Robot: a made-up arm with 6 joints. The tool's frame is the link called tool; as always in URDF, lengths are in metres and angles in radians. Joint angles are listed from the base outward.
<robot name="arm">
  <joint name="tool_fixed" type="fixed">
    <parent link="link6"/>
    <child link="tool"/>
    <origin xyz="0.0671 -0.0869 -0.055" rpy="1.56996 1.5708 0"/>
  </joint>
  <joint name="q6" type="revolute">
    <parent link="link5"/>
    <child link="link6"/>
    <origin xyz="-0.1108 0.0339 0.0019" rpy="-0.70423 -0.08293 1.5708"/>
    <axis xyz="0 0 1"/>
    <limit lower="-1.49" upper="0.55"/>
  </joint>
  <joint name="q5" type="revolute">
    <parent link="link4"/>
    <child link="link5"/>
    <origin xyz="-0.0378 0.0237 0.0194" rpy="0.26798 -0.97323 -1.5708"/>
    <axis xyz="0 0 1"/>
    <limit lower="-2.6" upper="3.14"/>
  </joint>
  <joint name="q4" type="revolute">
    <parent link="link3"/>
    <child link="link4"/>
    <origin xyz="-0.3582 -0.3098 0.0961" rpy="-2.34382 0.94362 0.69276"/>
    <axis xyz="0 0 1"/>
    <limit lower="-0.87" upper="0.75"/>
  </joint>
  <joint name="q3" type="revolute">
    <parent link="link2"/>
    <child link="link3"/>
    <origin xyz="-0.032 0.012 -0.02" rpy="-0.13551 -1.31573 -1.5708"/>
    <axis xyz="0 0 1"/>
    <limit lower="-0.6" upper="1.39"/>
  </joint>
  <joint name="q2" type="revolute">
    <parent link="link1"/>
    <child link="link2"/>
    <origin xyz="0 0.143 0.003" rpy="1.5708 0 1.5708"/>
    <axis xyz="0 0 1"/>
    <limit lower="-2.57" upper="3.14"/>
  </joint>
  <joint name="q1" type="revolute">
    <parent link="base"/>
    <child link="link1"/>
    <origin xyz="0.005 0.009 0.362" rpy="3.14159 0 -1.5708"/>
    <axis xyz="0 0 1"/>
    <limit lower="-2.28" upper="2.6"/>
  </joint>
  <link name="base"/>
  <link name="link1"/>
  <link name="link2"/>
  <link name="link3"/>
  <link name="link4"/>
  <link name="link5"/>
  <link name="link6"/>
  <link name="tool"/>
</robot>
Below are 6 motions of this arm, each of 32 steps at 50 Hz.
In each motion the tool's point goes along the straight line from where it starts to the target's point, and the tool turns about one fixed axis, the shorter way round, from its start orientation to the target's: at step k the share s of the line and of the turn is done. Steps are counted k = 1, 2, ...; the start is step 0. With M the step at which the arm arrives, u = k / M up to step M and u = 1 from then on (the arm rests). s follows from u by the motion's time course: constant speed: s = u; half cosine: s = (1 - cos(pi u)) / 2; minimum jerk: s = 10 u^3 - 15 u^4 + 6 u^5.
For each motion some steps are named. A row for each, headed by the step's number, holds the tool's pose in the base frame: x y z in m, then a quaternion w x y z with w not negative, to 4 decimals.
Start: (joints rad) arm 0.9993 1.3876 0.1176 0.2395 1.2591 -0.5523
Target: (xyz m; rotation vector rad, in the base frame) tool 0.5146 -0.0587 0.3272 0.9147 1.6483 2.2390
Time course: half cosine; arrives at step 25
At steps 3, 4, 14, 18, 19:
3: 0.3665 0.0189 0.7336 0.3545 0.0277 0.6619 0.6599
4: 0.3706 0.0167 0.7224 0.3483 0.0358 0.6604 0.6643
14: 0.4522 -0.0260 0.4983 0.2159 0.1951 0.6152 0.7327
18: 0.4868 -0.0441 0.4036 0.1562 0.2601 0.5867 0.7508
19: 0.4938 -0.0478 0.3843 0.1439 0.2730 0.5803 0.7537

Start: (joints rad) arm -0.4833 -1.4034 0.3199 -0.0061 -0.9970 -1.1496
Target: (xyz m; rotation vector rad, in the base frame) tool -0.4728 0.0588 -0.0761 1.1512 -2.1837 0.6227
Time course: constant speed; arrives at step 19
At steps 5, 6, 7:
5: -0.3972 0.0644 -0.1389 0.2785 0.3191 -0.8520 0.3078
6: -0.4026 0.0640 -0.1344 0.2797 0.3274 -0.8503 0.3027
7: -0.4080 0.0636 -0.1299 0.2810 0.3357 -0.8484 0.2975

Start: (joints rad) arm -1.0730 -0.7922 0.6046 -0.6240 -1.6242 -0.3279
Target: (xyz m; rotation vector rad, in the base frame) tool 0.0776 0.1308 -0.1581 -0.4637 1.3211 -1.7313
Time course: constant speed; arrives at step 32
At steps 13, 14, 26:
13: -0.0179 0.1586 -0.1696 0.4818 -0.3996 0.6863 -0.3704
14: -0.0128 0.1572 -0.1690 0.4818 -0.3898 0.6811 -0.3898
26: 0.0475 0.1396 -0.1617 0.4635 -0.2596 0.5929 -0.6053

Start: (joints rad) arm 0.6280 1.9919 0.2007 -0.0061 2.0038 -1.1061
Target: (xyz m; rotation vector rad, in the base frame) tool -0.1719 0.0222 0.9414 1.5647 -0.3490 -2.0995
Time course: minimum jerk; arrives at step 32
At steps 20, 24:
20: -0.0960 0.1032 0.9180 0.1193 0.5721 -0.3381 -0.7376
24: -0.1434 0.0527 0.9326 0.2006 0.5774 -0.2087 -0.7634

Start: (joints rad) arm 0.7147 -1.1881 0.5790 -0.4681 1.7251 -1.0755
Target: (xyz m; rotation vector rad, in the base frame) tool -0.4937 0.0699 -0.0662 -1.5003 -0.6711 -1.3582
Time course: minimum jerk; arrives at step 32
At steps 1, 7, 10, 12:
1: -0.0032 0.1796 -0.2073 0.1643 -0.5887 -0.2784 -0.7409
7: -0.0391 0.1716 -0.1970 0.1890 -0.5935 -0.2795 -0.7307
10: -0.0914 0.1599 -0.1819 0.2247 -0.5998 -0.2807 -0.7148
12: -0.1381 0.1494 -0.1685 0.2563 -0.6045 -0.2815 -0.6997

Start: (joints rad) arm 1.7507 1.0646 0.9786 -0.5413 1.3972 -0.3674
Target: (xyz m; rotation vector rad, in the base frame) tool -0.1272 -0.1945 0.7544 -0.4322 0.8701 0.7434
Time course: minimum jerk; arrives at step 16
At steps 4, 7, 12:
4: -0.1591 -0.1556 0.7666 0.8696 -0.0577 0.4559 0.1807
7: -0.1491 -0.1678 0.7628 0.8587 -0.1038 0.4436 0.2348
12: -0.1309 -0.1900 0.7558 0.8269 -0.1865 0.4151 0.3303

